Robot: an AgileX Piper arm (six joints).
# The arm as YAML. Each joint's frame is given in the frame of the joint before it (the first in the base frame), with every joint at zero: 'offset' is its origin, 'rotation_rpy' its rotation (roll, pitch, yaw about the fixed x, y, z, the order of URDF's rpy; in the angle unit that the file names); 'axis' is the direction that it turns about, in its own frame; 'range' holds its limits. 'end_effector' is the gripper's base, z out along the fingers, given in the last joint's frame.
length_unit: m
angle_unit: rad
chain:
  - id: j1
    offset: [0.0, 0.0, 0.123]
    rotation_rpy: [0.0, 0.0, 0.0]
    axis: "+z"
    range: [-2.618, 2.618]
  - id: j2
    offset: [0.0, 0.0, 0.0]
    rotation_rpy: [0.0, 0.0, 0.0]
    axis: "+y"
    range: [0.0, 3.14]
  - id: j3
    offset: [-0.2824, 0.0, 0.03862]
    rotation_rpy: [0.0, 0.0, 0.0]
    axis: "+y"
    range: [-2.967, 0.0]
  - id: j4
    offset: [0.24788, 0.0, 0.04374]
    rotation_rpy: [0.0, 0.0, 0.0]
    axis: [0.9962, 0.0, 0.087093]
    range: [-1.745, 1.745]
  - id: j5
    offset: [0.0, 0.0, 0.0]
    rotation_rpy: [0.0, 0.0, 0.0]
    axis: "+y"
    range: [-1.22, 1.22]
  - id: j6
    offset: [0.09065, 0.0, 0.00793]
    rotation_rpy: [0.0, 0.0, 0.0]
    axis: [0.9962, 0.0, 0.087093]
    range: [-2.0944, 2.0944]
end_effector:
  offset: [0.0, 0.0, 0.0]
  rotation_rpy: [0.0, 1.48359, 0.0]
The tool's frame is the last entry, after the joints.
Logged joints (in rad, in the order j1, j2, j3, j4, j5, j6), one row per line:
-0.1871, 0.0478, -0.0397, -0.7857, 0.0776, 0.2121
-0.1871, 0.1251, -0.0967, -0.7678, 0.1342, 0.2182
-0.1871, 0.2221, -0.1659, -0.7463, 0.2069, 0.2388
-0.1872, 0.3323, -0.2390, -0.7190, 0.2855, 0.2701
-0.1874, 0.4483, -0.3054, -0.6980, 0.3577, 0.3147
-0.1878, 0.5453, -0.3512, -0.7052, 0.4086, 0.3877
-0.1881, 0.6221, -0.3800, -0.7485, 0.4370, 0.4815
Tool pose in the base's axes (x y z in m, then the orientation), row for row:
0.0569, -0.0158, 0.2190, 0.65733, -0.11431, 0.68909, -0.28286
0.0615, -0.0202, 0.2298, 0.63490, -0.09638, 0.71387, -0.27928
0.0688, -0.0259, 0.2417, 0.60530, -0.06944, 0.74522, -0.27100
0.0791, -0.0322, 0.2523, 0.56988, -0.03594, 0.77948, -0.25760
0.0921, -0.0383, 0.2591, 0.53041, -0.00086, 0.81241, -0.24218
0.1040, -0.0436, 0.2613, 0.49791, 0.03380, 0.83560, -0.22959
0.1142, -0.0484, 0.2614, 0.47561, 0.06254, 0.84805, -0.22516
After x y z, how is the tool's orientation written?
As a quaternion, w x y z.
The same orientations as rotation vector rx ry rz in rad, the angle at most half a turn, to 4 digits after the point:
-0.2589, 1.5609, -0.6407
-0.2203, 1.6316, -0.6383
-0.1606, 1.7238, -0.6269
-0.0844, 1.8297, -0.6047
-0.0021, 1.9391, -0.5780
0.0818, 2.0227, -0.5557
0.1529, 2.0730, -0.5504

